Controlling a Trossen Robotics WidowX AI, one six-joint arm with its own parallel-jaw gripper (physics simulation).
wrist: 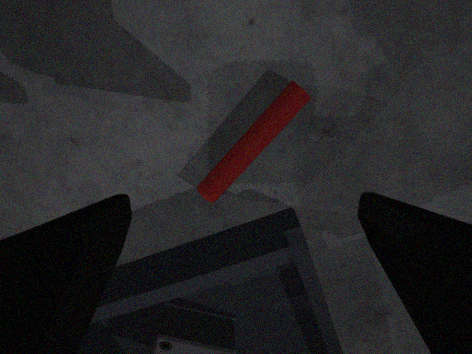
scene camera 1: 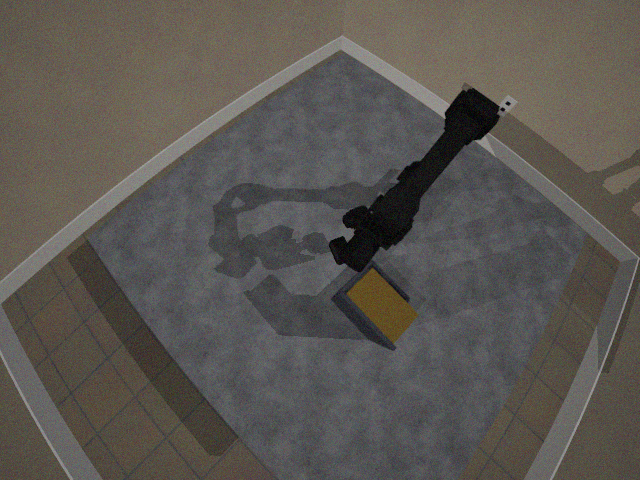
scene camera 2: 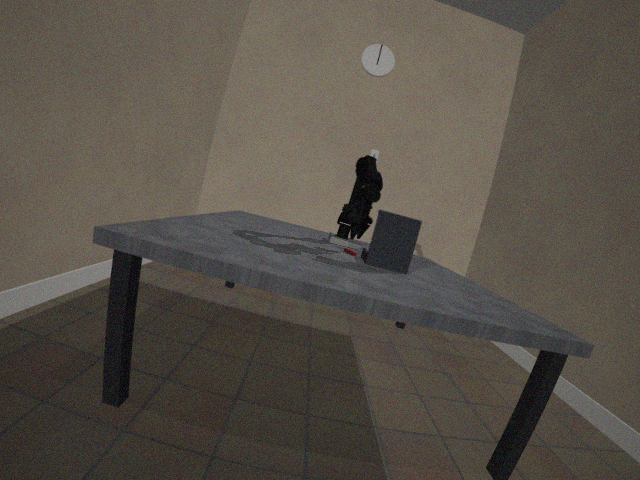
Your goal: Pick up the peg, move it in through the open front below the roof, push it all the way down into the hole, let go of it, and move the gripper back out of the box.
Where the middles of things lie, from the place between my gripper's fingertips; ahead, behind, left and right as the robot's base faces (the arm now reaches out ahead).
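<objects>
Positions relative to my hand: the red peg point(wrist: 293, 98) is 1 cm behind, 1 cm to the right and 6 cm below; the dark box point(scene camera 1: 375, 304) is 5 cm ahead, 13 cm to the left and 4 cm above.
</objects>
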